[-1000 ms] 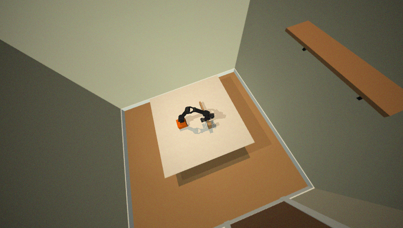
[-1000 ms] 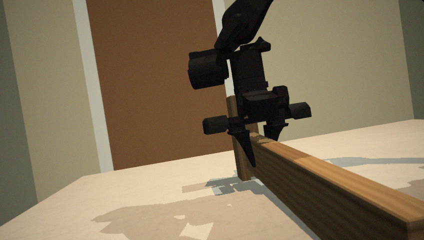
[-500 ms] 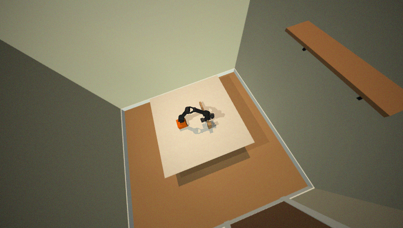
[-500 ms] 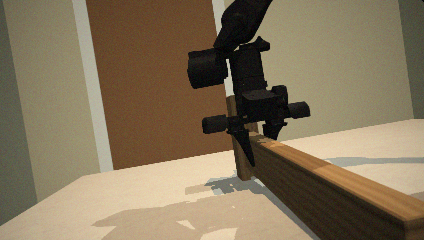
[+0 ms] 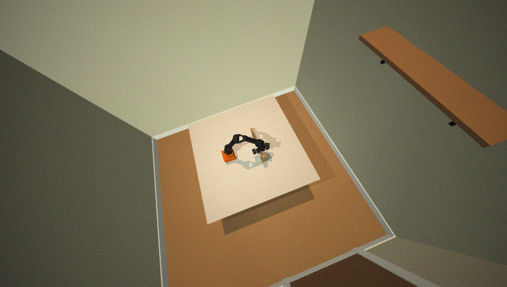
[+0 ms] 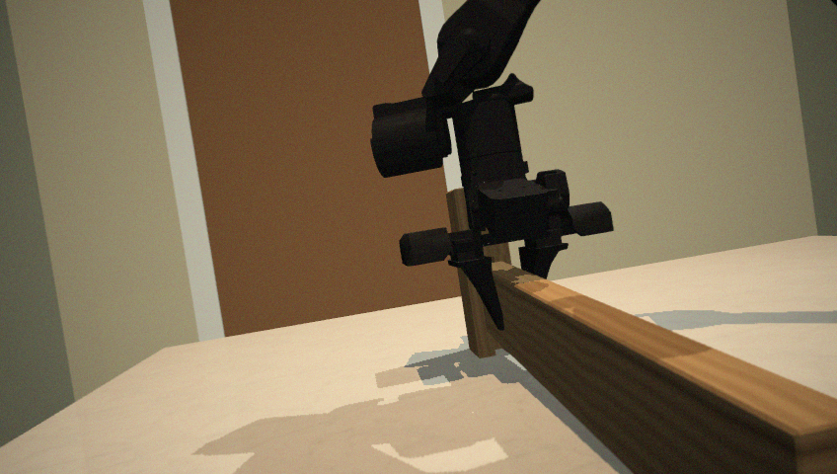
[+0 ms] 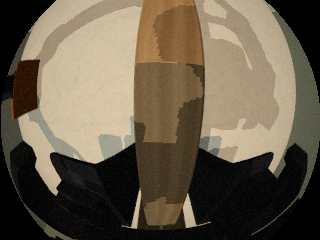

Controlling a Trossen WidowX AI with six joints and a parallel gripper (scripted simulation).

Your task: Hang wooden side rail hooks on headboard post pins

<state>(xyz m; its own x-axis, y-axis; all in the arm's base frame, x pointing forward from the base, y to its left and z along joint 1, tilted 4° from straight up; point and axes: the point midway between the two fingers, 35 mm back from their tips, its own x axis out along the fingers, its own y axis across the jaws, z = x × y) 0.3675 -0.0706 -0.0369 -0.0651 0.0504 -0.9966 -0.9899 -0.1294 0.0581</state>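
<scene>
My gripper tip is 1 cm short of the wooden headboard post, 10 cm to the left of it and 4 cm below it.
</scene>
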